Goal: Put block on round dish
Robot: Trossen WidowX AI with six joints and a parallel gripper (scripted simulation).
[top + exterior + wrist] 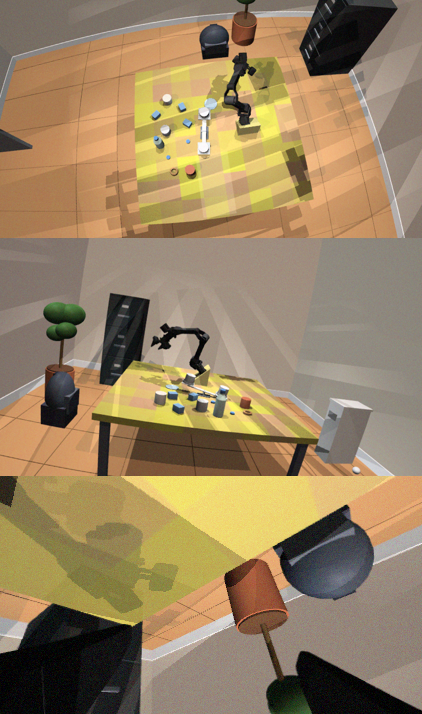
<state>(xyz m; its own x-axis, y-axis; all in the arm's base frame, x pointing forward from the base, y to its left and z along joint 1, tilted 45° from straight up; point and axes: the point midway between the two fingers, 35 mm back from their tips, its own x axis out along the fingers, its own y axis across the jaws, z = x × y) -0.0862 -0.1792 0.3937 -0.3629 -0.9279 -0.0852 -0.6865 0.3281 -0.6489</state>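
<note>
Now: gripper tip 530 mm to the right of the grey block, 430 mm short of it and 180 mm above it. From my gripper tip the other things lie so: brown ring: 680 mm ahead, 650 mm to the left, 220 mm below; pale blue round dish: 310 mm ahead, 220 mm below, 170 mm to the left.
</note>
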